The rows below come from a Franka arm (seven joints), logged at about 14 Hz.
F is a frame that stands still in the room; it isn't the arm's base.
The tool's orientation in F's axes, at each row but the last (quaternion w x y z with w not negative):
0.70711 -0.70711 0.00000 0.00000
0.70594 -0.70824 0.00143 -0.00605
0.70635 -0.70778 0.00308 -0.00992
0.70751 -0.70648 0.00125 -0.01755
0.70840 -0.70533 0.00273 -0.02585
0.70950 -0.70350 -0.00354 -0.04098
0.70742 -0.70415 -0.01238 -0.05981
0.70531 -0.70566 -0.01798 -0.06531
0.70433 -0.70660 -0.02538 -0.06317
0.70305 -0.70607 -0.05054 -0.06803
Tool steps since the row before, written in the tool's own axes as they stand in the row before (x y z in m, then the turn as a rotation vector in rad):
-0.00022 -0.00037 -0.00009 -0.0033 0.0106 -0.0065
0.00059 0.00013 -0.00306 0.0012 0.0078 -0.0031
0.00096 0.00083 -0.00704 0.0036 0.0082 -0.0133
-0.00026 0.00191 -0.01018 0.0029 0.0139 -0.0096
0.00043 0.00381 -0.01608 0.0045 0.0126 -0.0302
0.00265 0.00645 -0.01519 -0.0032 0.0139 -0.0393
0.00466 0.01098 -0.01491 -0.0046 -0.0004 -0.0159
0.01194 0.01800 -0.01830 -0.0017 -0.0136 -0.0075
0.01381 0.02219 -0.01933 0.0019 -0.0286 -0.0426
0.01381 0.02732 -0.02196 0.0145 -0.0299 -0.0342
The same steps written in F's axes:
-0.00022 -0.00009 0.00037 -0.0033 -0.0065 -0.0106
0.00056 -0.00307 -0.00012 0.0012 -0.0031 -0.0078
0.00084 -0.00706 -0.00081 0.0034 -0.0134 -0.0081
-0.00049 -0.01017 -0.00193 0.0030 -0.0097 -0.0138
-0.00009 -0.01607 -0.00387 0.0037 -0.0303 -0.0126
0.00225 -0.01527 -0.00642 -0.0044 -0.0390 -0.0145
0.00475 -0.01518 -0.01057 -0.0057 -0.0156 -0.0002
0.01272 -0.01914 -0.01653 -0.0038 -0.0073 0.0133
0.01542 -0.02018 -0.02029 -0.0040 -0.0425 0.0286
0.01763 -0.02246 -0.02458 0.0084 -0.0344 0.0320

